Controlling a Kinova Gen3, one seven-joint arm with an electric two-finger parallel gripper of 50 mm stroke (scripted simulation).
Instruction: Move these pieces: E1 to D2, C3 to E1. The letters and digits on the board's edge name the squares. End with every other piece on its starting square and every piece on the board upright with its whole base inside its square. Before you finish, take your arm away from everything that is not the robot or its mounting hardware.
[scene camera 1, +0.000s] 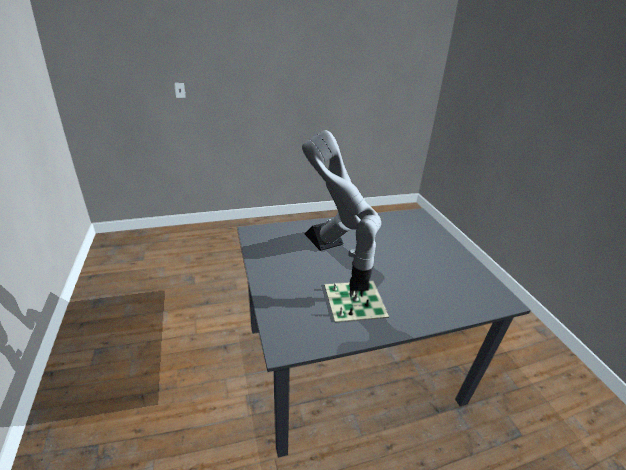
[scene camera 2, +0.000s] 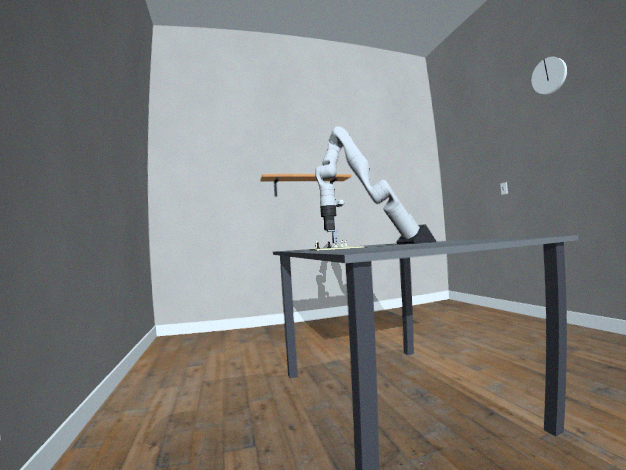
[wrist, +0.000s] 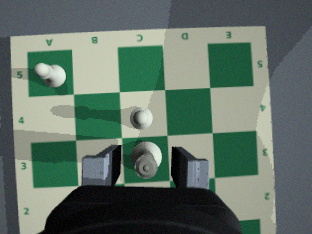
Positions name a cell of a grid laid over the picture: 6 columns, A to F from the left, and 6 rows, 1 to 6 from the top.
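Board (scene camera 1: D4) visible. Wrist view: board again (wrist: E3), plus the gripper (wrist: C5).
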